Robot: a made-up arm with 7 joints.
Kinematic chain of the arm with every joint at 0, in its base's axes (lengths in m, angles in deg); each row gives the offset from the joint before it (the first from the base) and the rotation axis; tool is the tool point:
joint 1: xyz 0 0 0.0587 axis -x
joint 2: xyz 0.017 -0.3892 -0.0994 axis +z
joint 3: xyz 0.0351 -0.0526 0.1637 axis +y
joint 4: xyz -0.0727 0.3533 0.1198 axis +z
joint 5: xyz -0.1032 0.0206 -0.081 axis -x
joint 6: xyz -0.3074 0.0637 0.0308 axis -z
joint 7: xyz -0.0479 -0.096 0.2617 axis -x
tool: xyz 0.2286 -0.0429 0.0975
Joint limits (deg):
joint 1: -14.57..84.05
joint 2: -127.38..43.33
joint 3: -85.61..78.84
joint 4: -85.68..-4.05
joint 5: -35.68..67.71
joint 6: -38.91..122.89
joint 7: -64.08..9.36
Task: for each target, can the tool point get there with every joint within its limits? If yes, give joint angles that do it. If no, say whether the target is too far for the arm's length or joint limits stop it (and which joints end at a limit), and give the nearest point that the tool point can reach.
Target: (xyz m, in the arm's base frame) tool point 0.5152 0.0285 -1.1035
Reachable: no: joint limits stop it (at a limit: joint 1, joint 3, joint 5) | nearest point 0.4749 -0.0964 -0.6631 | short by 0.460 m
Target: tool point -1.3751 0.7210 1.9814
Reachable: no: too far | nearest point -0.6288 0.2964 0.8491 | short by 1.421 m
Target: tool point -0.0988 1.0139 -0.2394
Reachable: no: joint limits stop it (at a limit: joint 1, joint 6) | nearest point -0.0833 0.8239 -0.1531 | short by 0.209 m
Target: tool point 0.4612 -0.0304 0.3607
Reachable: yes | joints -6.79 -72.56 -58.98 -73.87 39.23 -12.99 -26.09
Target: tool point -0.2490 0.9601 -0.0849
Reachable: no: joint limits stop it (at a limit: joint 1, joint 4, joint 6) | nearest point -0.2288 0.8447 -0.0488 | short by 0.123 m
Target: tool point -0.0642 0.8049 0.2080
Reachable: yes | joints 63.38 18.99 63.14 -38.94 -5.56 102.20 -14.68
